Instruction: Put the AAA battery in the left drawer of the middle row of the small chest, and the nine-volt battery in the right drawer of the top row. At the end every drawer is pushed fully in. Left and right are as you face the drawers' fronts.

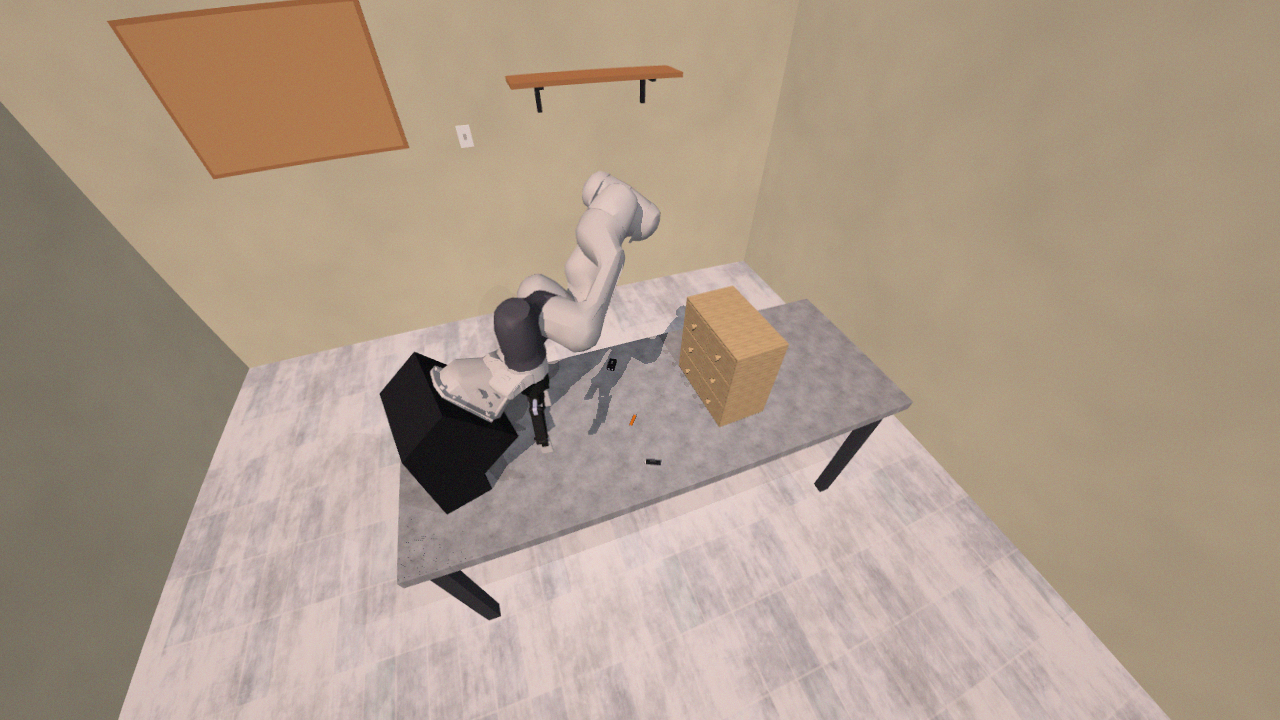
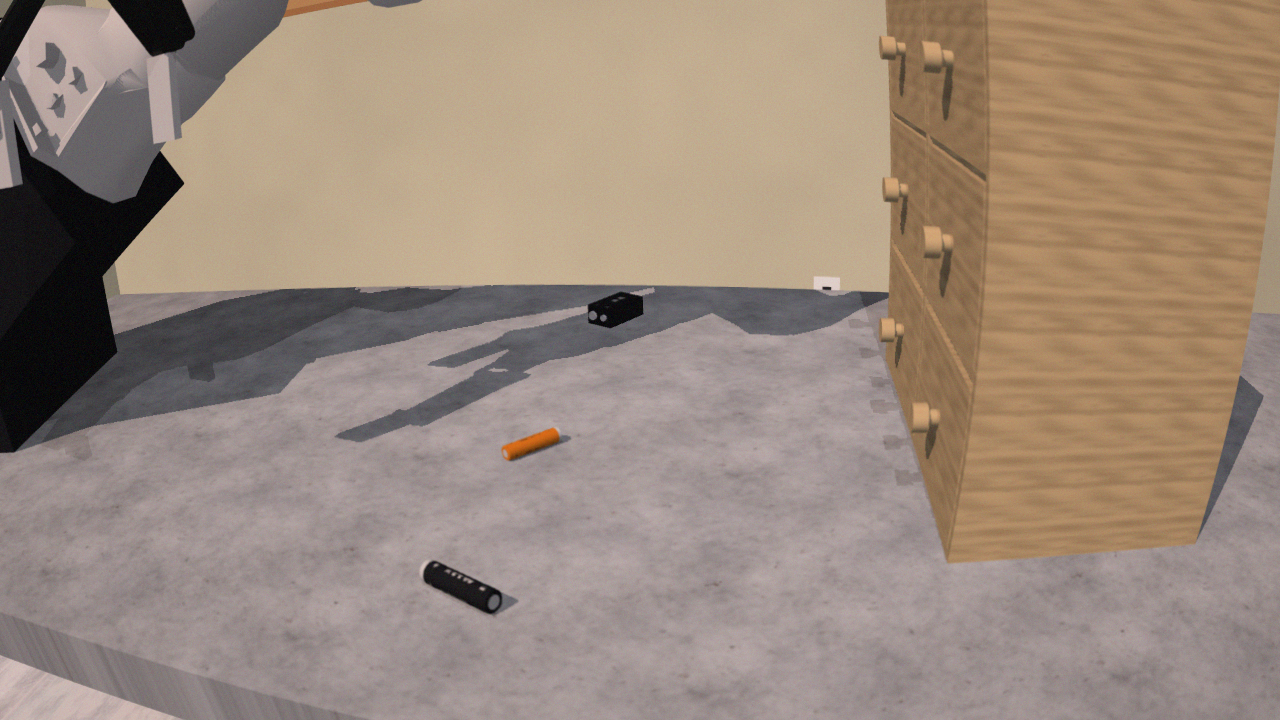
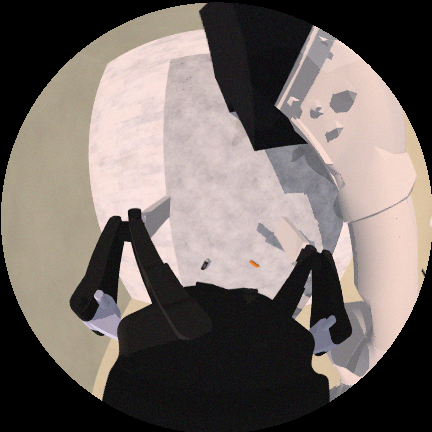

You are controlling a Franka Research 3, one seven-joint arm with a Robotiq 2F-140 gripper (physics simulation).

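The orange battery (image 1: pixel 632 419) (image 2: pixel 531 444) (image 3: pixel 254 263), slimmer than the black cylinder and apparently the AAA, lies mid-table. The black nine-volt battery (image 1: pixel 611 364) (image 2: pixel 615 308) lies near the back edge, in the arm's shadow. The wooden chest (image 1: pixel 751 376) (image 2: pixel 1100 313) has three rows of two drawers facing the robot's side; all look pushed in. The middle row's left drawer knob (image 1: pixel 690 350) (image 2: pixel 890 189) is on the far side, the top row's right drawer knob (image 1: pixel 717 358) (image 2: pixel 932 56) on the near side. My gripper (image 1: pixel 542 442) (image 2: pixel 87 161) (image 3: pixel 225 215) is open and empty, above the table beside the robot's base, apart from the batteries.
A thicker black cylindrical battery (image 1: pixel 653 462) (image 2: pixel 460 586) (image 3: pixel 205 264) lies near the front edge of the grey table (image 1: pixel 841 376) (image 2: pixel 716 537). The black pedestal (image 1: pixel 447 447) (image 2: pixel 44 313) (image 3: pixel 255 75) is close beside my gripper. A shelf (image 1: pixel 594 77) is on the back wall.
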